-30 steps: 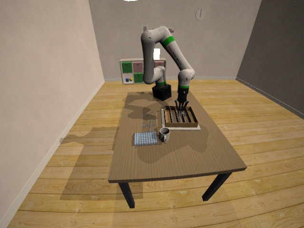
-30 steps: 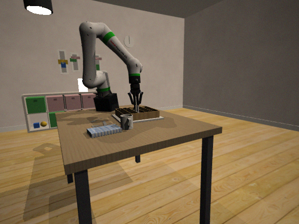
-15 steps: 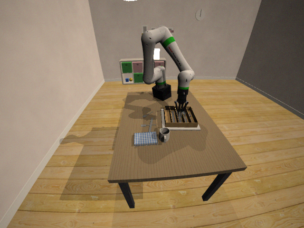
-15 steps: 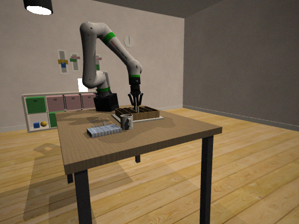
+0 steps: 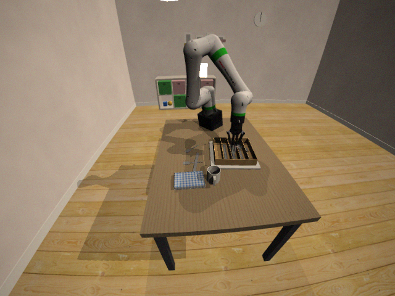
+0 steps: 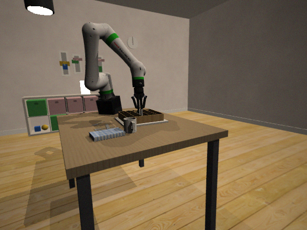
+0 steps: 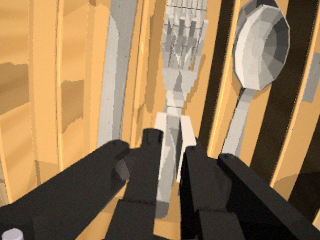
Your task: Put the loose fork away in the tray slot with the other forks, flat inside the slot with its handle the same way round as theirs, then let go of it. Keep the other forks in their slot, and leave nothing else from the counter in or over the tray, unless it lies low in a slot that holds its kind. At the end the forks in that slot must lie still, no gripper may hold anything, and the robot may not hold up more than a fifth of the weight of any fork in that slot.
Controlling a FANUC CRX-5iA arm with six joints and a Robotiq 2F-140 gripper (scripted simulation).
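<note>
My gripper is now 1 cm past the cutlery tray and 1 cm above it. From my hand the other things lie so: grey mug (21 cm to the right, 21 cm ahead, 3 cm below).
</note>
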